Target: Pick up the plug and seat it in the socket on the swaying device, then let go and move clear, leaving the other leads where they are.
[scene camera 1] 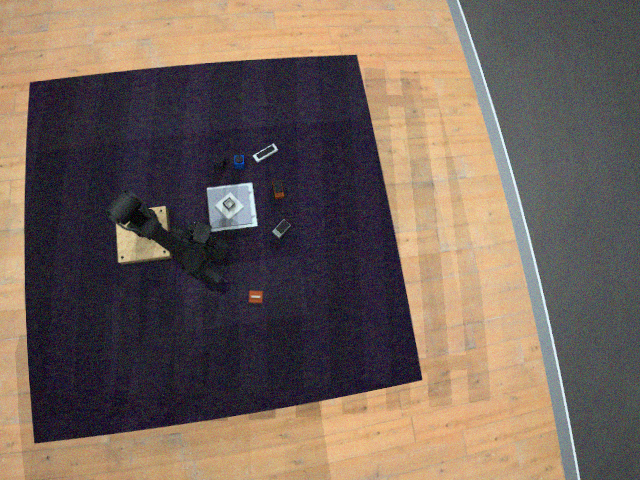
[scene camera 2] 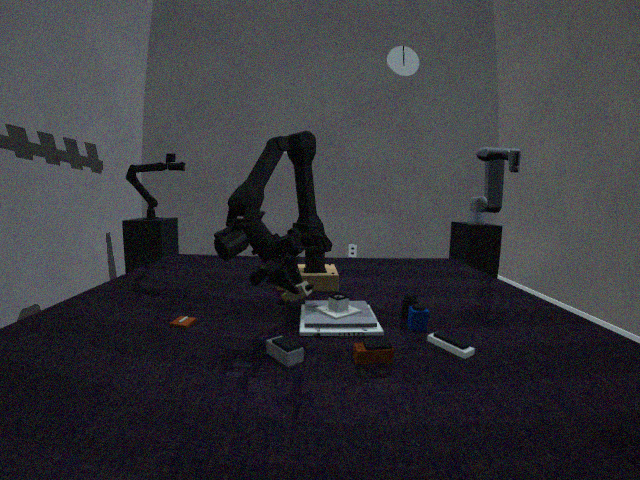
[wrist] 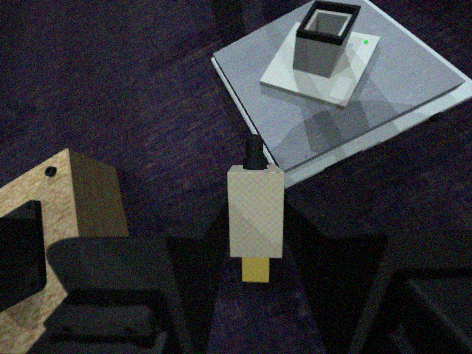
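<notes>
The plug, a cream block with a yellow end and a black stub, is between my fingertips. In the wrist view its stub points up the picture and its yellow end down. My gripper is shut on it, above the mat beside the device. Scene camera 1 does not show the plug; the arm hides it. The device is a grey board on a white base. A white plate on it carries the upright, open square socket, apart from the plug.
Around the device stand a grey block, an orange block, a blue block and a white bar. A flat orange piece lies apart. The wooden arm base is behind.
</notes>
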